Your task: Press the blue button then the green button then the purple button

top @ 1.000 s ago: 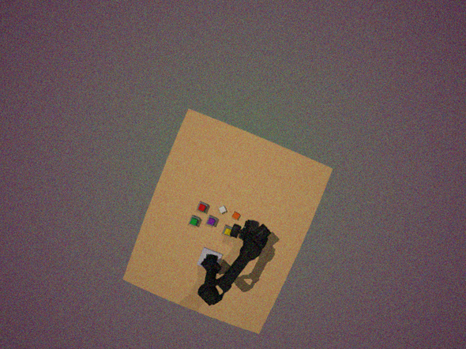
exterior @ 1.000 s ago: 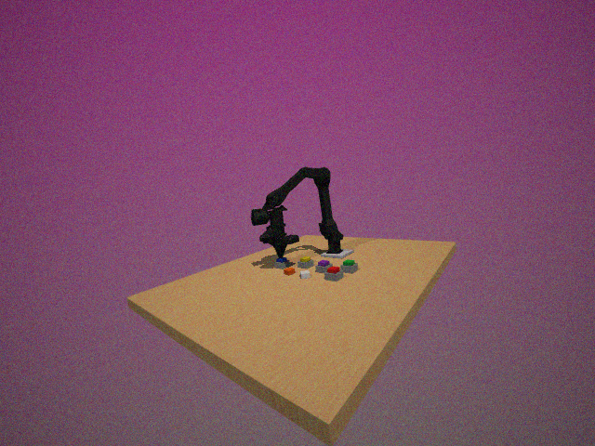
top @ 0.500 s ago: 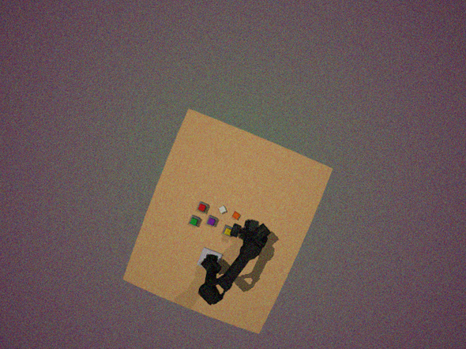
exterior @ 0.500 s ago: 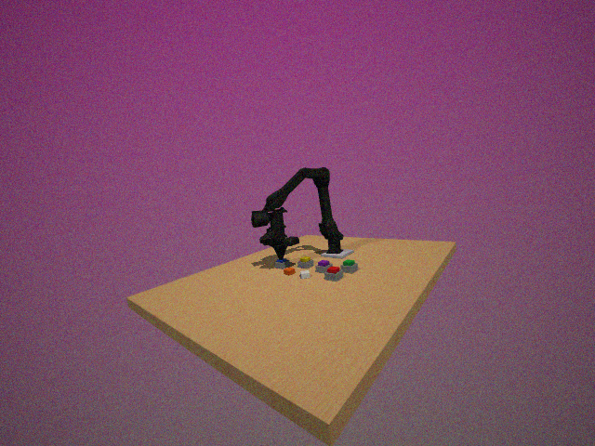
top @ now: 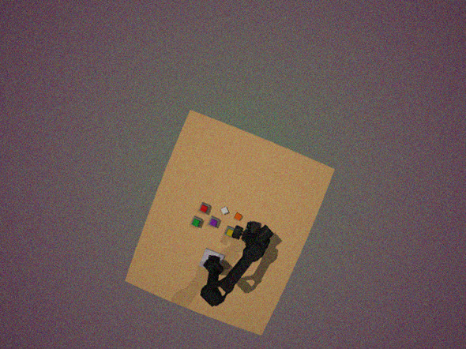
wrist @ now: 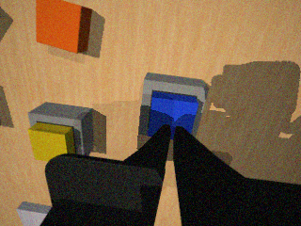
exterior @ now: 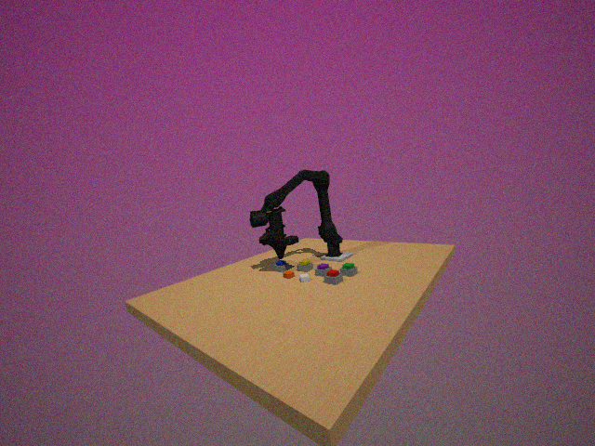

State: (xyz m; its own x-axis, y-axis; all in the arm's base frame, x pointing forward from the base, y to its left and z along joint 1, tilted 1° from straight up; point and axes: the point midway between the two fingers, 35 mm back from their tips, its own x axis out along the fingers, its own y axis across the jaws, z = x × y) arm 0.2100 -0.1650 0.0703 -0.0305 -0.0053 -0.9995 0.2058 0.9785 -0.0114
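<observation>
The blue button is 2 cm below my gripper tip. From my gripper tip the other things lie so: yellow button: 10 cm to the left, 2 cm below, 2 cm behind; then white block: 16 cm to the left, 9 cm ahead, 4 cm below; then orange block: 8 cm to the left, 7 cm ahead, 4 cm below.
</observation>
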